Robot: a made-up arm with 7 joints.
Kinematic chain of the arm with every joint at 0, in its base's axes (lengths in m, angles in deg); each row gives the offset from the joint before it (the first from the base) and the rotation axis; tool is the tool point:
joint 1: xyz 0 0 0.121 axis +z
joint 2: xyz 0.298 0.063 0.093 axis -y
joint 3: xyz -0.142 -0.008 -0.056 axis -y
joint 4: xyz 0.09 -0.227 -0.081 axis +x
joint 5: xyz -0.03 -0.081 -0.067 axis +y
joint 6: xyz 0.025 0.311 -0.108 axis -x
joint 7: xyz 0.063 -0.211 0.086 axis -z
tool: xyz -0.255 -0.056 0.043
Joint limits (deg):
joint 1: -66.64..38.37
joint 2: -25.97..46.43
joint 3: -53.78..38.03
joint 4: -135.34..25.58
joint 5: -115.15..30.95
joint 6: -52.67..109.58
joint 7: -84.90..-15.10
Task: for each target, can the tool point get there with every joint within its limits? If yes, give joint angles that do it. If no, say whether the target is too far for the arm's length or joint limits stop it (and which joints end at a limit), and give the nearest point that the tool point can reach.
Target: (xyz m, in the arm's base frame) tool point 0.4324 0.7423 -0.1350
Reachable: no: joint limits stop it (at a limit: joint 1, joint 2, joint 5, joint 6, joint 7) | nearest point 0.4224 0.6340 -0.1071 | short by 0.112 m
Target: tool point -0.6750 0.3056 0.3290
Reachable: no: joint limits stop it (at a limit: joint 1, joint 2, joint 5, joint 6) | nearest point -0.5718 0.2240 0.3118 | short by 0.133 m
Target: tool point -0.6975 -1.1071 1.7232
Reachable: no: too far | nearest point -0.2530 -0.4774 0.5839 | short by 1.376 m
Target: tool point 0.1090 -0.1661 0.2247
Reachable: yes | joints -34.62 -5.48 -36.74 -100.26 -20.35 18.01 -53.40
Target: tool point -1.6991 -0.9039 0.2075
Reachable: no: too far | nearest point -0.6195 -0.3296 0.2098 | short by 1.223 m
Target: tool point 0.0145 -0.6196 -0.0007
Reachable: yes | joints -40.82 25.02 -24.55 -27.24 -56.40 -24.57 -61.98
